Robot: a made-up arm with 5 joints. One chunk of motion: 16 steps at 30 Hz.
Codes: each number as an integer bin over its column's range. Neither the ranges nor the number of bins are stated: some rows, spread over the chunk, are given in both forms.
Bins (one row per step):
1: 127 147 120 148 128
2: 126 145 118 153 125
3: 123 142 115 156 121
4: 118 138 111 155 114
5: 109 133 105 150 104
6: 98 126 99 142 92
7: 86 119 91 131 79
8: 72 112 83 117 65
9: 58 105 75 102 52
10: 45 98 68 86 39
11: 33 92 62 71 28
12: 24 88 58 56 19
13: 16 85 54 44 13
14: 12 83 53 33 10
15: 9 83 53 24 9
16: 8 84 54 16 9
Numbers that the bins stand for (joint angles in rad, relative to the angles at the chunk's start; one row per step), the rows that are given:
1: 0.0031 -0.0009 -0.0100 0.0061 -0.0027
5: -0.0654 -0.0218 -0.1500 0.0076 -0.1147
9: -0.2594 -0.0635 -0.4300 -0.0300 -0.3573
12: -0.3887 -0.0889 -0.5887 -0.0661 -0.5113
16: -0.4496 -0.0948 -0.6260 -0.0975 -0.5580
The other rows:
2: -0.0007 -0.0039 -0.0287 0.0100 -0.0167
3: -0.0121 -0.0084 -0.0567 0.0124 -0.0353
4: -0.0311 -0.0144 -0.0940 0.0116 -0.0680
6: -0.1072 -0.0322 -0.2060 0.0014 -0.1707
7: -0.1529 -0.0427 -0.2807 -0.0073 -0.2313
8: -0.2061 -0.0531 -0.3553 -0.0182 -0.2967
10: -0.3088 -0.0740 -0.4953 -0.0425 -0.4180
11: -0.3545 -0.0829 -0.5513 -0.0543 -0.4693
13: -0.4191 -0.0933 -0.6260 -0.0755 -0.5393
14: -0.4344 -0.0963 -0.6353 -0.0841 -0.5533
15: -0.4458 -0.0963 -0.6353 -0.0912 -0.5580

